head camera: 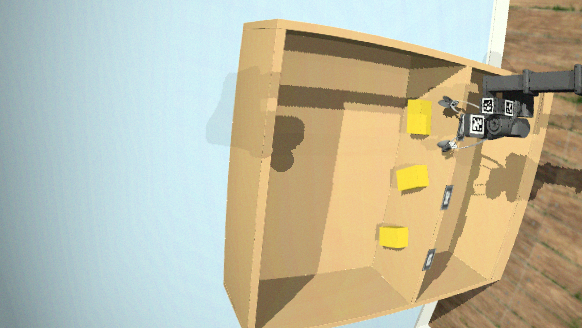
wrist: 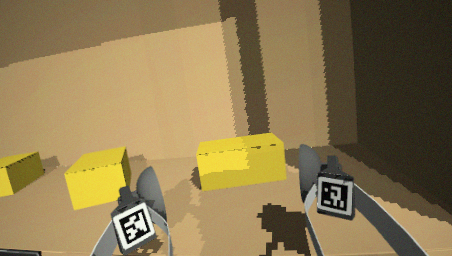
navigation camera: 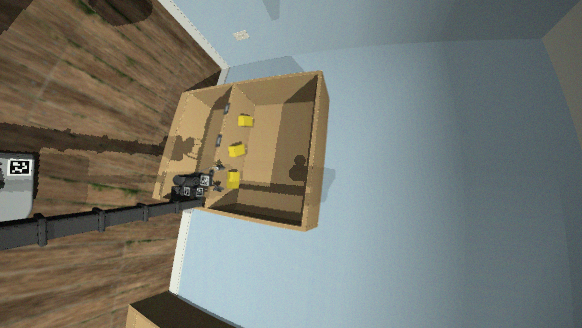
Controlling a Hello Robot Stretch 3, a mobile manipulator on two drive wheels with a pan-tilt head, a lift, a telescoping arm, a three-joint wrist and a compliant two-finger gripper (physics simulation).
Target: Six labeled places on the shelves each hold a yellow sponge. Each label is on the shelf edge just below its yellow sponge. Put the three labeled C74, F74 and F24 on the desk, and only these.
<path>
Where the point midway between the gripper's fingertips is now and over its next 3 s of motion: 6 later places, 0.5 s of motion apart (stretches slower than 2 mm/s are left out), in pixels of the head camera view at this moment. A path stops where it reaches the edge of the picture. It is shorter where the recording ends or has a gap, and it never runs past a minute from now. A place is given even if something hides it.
My gripper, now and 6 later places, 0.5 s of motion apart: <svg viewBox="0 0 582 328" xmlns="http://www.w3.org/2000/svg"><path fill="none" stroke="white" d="M439 123L445 124L446 124L440 123L428 123L421 122L420 122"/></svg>
</path>
